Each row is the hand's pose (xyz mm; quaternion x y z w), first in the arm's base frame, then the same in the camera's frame.
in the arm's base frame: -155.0 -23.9 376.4 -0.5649 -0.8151 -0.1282 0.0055
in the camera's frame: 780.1 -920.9 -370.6 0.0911 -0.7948 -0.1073 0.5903
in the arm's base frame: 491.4 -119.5 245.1 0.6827 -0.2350 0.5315 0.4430
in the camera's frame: 682.3 -299.0 -589.5 -0.9159 -0.2737 -0.2398 0.1693
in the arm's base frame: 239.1 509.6 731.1 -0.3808 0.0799 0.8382 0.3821
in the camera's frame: 821.0 -454.4 218.1 -0.1798 0.2921 -0.9224 0.1778
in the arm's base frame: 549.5 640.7 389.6 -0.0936 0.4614 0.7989 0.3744
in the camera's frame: 445.2 -167.3 137.5 -0.1093 -0.1232 -0.8993 0.4051
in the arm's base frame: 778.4 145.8 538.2 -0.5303 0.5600 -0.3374 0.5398
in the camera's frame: 801.2 34.0 -252.5 -0.6244 0.3524 0.5094 0.4759
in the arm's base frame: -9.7 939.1 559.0 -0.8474 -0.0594 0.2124 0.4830
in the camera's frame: 476.3 -682.9 542.0 -0.2440 -0.4159 0.7431 0.4640
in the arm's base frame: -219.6 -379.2 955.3 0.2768 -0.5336 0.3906 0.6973
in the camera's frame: 1460.5 -960.0 -403.3 0.8698 -0.0044 0.3743 0.3214
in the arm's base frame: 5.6 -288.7 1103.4 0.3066 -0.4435 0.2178 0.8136
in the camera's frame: 1537.9 -715.7 -280.3 0.8015 0.1709 0.3547 0.4502
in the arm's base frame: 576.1 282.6 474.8 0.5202 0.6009 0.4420 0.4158
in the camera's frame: 689.2 -161.7 -139.3 -0.2712 -0.7068 -0.5015 0.4187
